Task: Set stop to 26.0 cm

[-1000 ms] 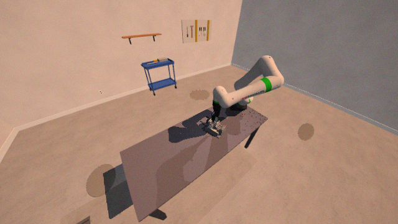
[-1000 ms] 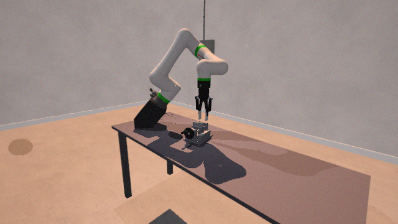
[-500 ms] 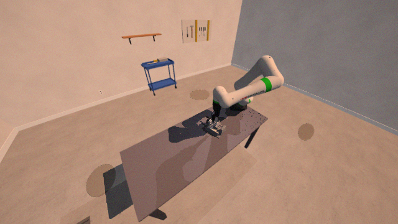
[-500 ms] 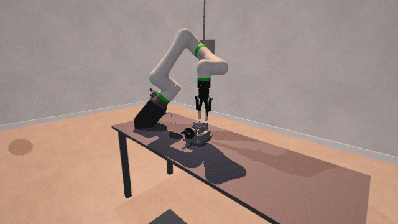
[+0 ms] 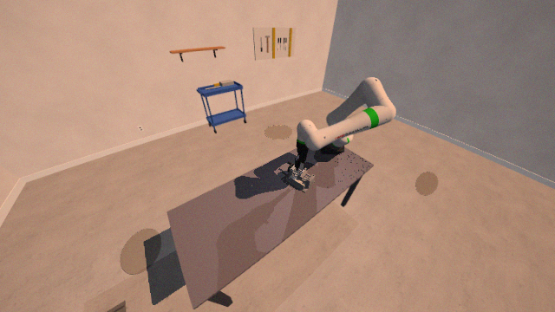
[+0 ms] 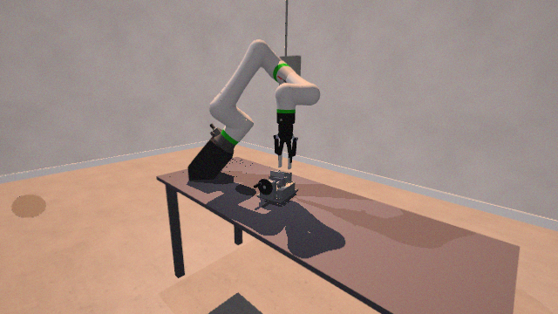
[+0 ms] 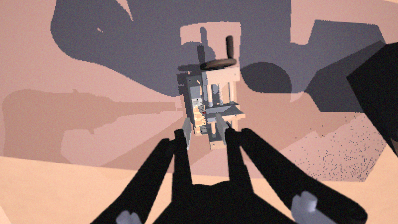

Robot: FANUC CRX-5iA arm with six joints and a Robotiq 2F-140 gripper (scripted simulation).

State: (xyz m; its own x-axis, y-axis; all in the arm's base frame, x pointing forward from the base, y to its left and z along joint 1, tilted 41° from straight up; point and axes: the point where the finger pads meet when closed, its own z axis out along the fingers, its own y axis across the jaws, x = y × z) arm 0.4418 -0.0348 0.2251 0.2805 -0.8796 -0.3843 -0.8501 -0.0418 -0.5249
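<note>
My gripper is now 140 mm to the left of the handwheel, 100 mm above it and 30 mm past it. The rest, counted from my hand: grey stop fixture (100 mm below, 40 mm behind).
</note>
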